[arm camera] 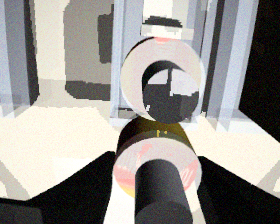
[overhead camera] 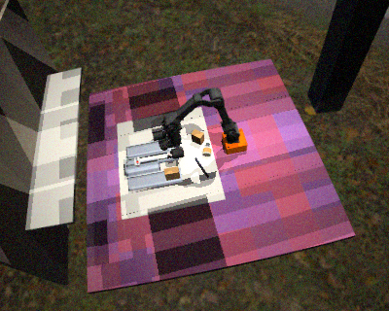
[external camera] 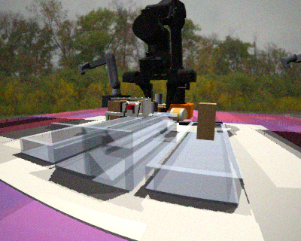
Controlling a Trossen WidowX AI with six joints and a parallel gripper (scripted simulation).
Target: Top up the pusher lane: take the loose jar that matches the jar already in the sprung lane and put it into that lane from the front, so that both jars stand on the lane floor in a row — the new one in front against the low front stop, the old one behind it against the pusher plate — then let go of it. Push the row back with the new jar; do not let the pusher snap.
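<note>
The lane rack is 180 mm ahead of my gripper tip, 30 mm to the left of it and 30 mm below it. Round my gripper tip: black stick: 110 mm behind, 100 mm to the left, 40 mm below.
</note>
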